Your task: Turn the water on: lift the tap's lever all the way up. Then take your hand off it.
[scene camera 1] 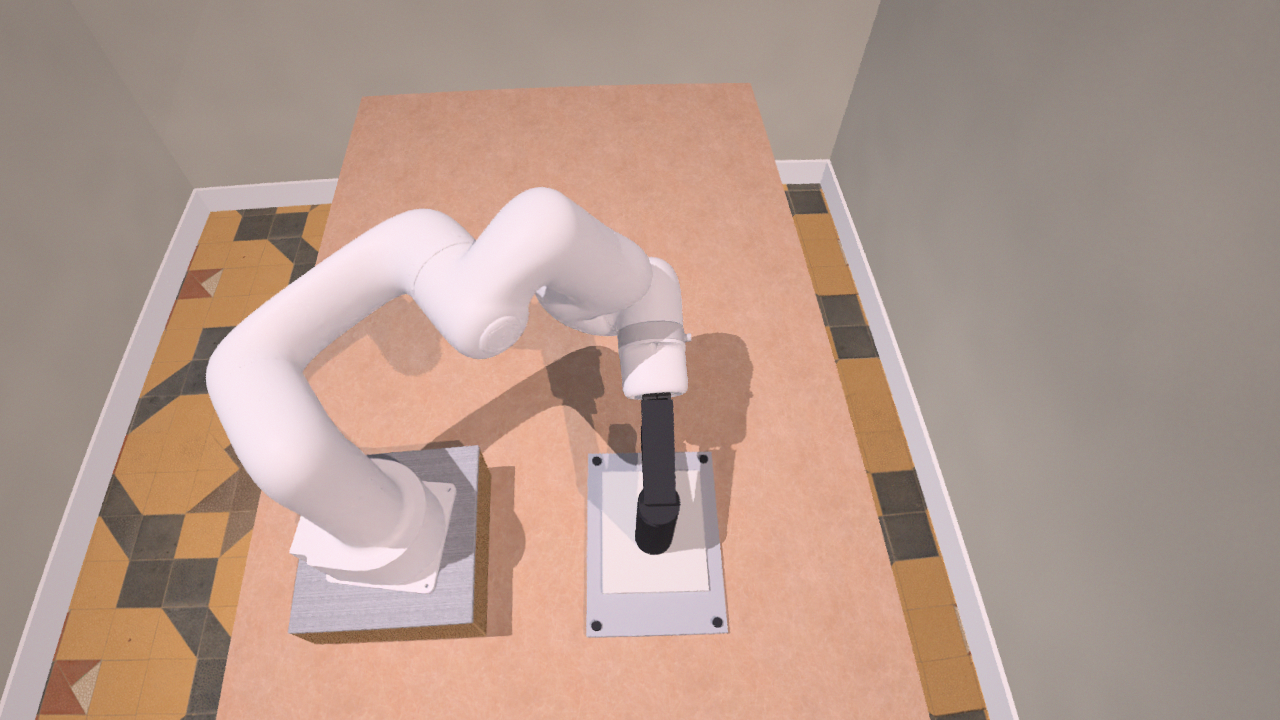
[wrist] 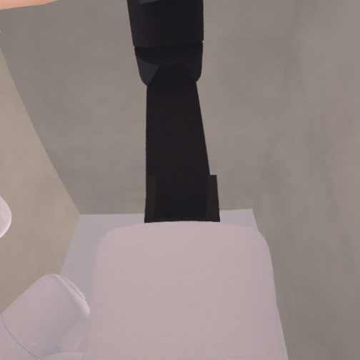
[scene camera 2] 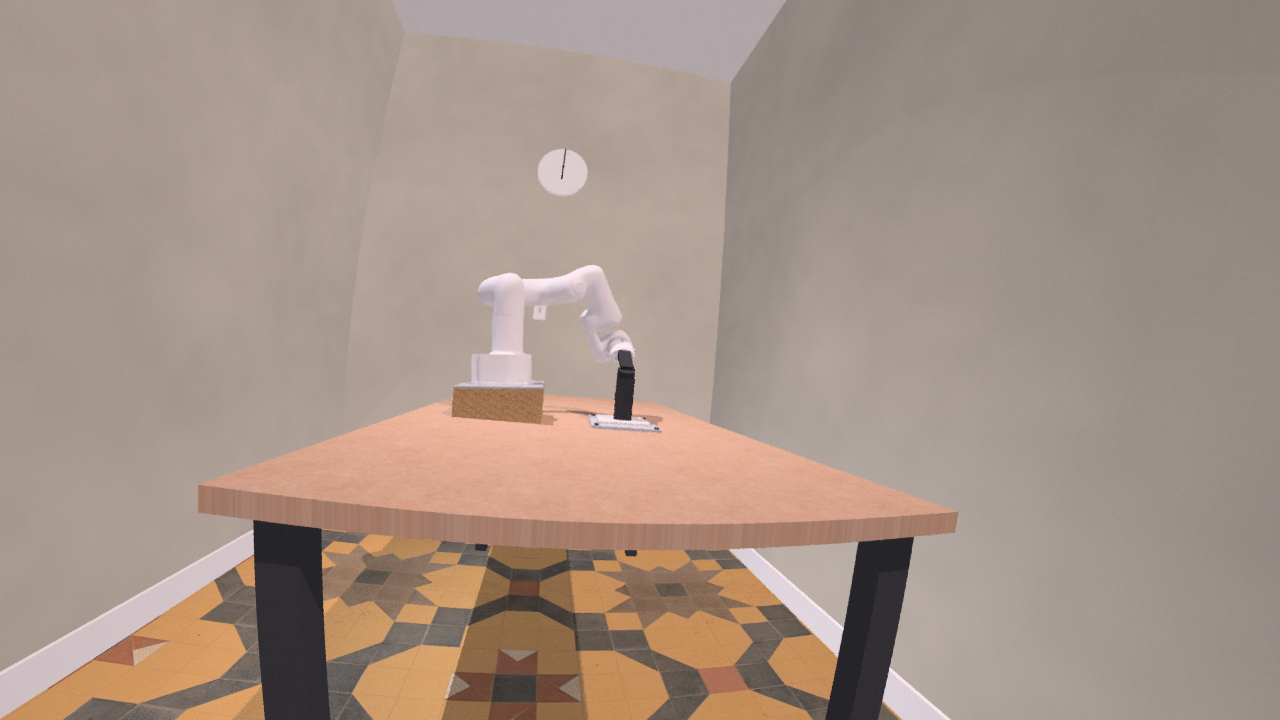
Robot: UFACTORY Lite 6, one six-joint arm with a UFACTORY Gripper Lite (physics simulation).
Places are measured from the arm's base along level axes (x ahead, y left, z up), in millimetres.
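Pixels of known places: hand, its tool point: [scene camera 1: 657,408] [scene camera 2: 623,357]; arm's base, origin of its link: [scene camera 1: 395,533] [scene camera 2: 507,383].
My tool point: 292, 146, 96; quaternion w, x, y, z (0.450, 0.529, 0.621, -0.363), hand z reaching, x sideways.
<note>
For each thing: its top centre in the pictures, then the offset to it from my tool point, as dx, dy, dz. "spot": a spot on its surface instead. Level surfaces: height alone.
- black tap's column, a spot on its surface: [scene camera 1: 655,532] spot: +10, -119, -75
- light plate, centre of its top: [scene camera 1: 653,536] [scene camera 2: 622,420] +11, -95, -168
- table, height of its surface: dz -180
The black tap's column [scene camera 1: 655,532] [scene camera 2: 622,398] [wrist: 167,22] stands upright on a light plate [scene camera 1: 656,614]. Its lever [scene camera 1: 658,447] [scene camera 2: 625,360] [wrist: 172,125] slopes upward from the column's top toward the wrist. My gripper [scene camera 1: 657,395] [wrist: 182,177] is at the lever's free end. Its two dark fingers stand apart in the wrist view, set against the lever's underside, and the lever looks wider than the gap between them. The lever hides most of the fingers in scene camera 1. Whether they touch the lever is hard to tell.
The arm's base stands on a grey-topped block [scene camera 1: 384,612] [scene camera 2: 497,403] left of the plate. The white arm [scene camera 1: 537,259] [scene camera 2: 559,288] arches over the table [scene camera 1: 554,143] [scene camera 2: 572,474] behind the tap. The plate has dark screws at its corners.
</note>
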